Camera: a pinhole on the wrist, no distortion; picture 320 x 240 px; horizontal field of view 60.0 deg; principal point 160.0 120.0 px. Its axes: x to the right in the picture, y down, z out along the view. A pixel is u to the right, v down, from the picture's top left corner.
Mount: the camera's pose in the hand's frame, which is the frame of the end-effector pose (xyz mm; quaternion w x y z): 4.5 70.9 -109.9 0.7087 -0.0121 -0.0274 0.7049
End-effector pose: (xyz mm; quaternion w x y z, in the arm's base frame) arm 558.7 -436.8 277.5 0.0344 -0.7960 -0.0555 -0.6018
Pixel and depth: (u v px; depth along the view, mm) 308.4 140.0 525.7
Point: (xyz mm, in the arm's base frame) 986.1 -727.1 108.0
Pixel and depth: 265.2 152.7 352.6
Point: 800.7 -605.6 159.6
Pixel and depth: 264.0 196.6 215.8
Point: 659.1 -573.6 186.7
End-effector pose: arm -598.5 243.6 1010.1 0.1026 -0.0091 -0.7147 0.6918
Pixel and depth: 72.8 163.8 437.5
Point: -551.9 -89.3 1066.1
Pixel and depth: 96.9 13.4 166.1
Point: -669.2 196.1 987.8
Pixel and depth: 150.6 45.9 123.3
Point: -639.0 236.3 950.6
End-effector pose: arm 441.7 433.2 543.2 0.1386 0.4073 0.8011 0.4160
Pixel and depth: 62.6 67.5 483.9
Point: 549.7 657.5 234.9
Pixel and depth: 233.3 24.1 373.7
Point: 609.7 722.8 514.2
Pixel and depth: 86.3 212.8 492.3
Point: 730.1 470.8 239.6
